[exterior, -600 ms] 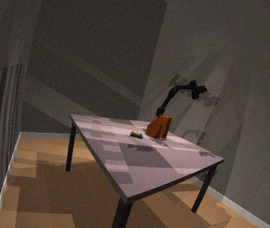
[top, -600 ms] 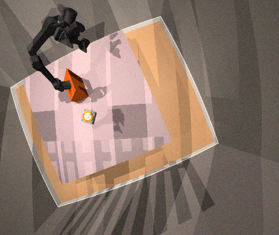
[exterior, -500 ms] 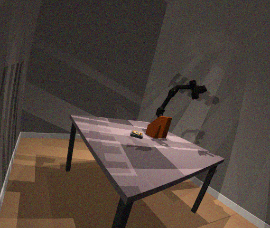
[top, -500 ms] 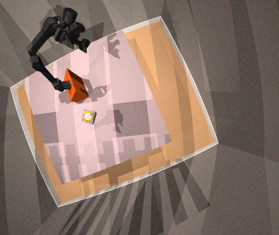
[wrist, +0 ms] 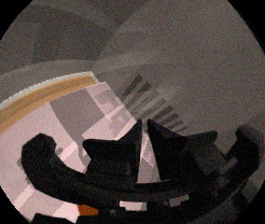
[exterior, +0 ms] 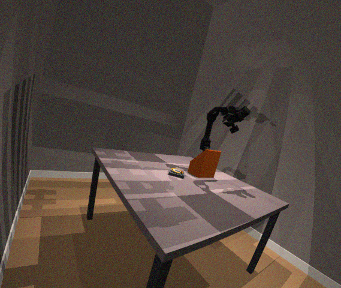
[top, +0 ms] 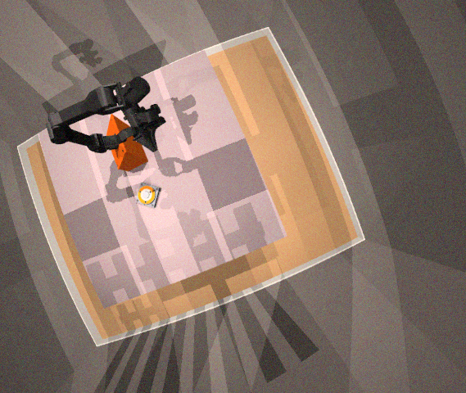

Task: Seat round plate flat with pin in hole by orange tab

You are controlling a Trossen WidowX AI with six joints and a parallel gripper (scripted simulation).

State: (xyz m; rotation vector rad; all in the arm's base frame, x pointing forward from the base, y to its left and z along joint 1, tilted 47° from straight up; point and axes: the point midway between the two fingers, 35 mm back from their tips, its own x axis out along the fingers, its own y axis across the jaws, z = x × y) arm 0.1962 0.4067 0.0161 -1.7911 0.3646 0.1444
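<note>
Right now the round plate is 460 mm below my gripper tip, 260 mm to the right of it and 40 mm ahead of it.
</note>
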